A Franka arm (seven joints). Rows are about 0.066 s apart.
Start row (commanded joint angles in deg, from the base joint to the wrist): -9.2, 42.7, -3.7, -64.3, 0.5, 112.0, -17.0
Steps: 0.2, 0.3, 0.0, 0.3, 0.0, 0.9, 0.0; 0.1, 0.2, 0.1, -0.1, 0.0, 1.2, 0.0; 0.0, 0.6, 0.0, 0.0, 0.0, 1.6, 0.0; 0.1, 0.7, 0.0, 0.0, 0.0, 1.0, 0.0; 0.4, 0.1, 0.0, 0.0, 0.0, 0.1, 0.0; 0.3, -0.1, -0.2, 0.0, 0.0, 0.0, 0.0; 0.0, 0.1, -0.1, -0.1, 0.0, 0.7, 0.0
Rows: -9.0, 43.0, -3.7, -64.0, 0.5, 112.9, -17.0; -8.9, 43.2, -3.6, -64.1, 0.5, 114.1, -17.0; -8.9, 43.8, -3.6, -64.1, 0.5, 115.7, -17.0; -8.8, 44.5, -3.6, -64.1, 0.5, 116.7, -17.0; -8.4, 44.6, -3.6, -64.1, 0.5, 116.8, -17.0; -8.1, 44.5, -3.8, -64.1, 0.5, 116.8, -17.0; -8.1, 44.6, -3.9, -64.2, 0.5, 117.5, -17.0
